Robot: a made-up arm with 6 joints.
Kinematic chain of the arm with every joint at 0, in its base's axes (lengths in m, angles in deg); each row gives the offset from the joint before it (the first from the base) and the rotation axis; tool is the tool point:
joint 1: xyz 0 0 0.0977 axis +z
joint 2: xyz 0 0.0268 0 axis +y
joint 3: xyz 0 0 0.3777 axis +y
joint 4: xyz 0 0 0.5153 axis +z
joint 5: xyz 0 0 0 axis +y
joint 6: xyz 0 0 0.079 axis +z
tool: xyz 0 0 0
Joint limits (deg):
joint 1: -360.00..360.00
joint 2: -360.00..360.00
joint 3: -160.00..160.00
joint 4: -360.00..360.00
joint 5: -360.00..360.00
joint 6: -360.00..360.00
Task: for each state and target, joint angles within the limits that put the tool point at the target. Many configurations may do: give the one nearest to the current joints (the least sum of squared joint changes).
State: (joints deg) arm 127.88 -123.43 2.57 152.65 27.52 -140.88
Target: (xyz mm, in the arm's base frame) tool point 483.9 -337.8 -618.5
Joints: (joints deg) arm 149.72 -123.10 -24.28 155.50 39.76 -140.88
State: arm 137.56 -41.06 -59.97 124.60 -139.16 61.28
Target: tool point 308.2 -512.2 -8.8
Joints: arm 119.99 -52.28 -89.29 122.80 -145.42 61.28
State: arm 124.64 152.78 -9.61 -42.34 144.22 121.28
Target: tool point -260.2 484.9 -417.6
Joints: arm 117.74 158.53 -49.72 -44.95 156.53 121.28
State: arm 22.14 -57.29 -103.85 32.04 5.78 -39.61
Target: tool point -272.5 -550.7 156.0
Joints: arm 66.37 -15.94 -105.25 31.79 2.84 -39.61
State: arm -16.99 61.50 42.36 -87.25 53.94 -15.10
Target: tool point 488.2 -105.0 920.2
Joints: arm -11.07 27.86 5.55 -89.50 27.20 -15.10
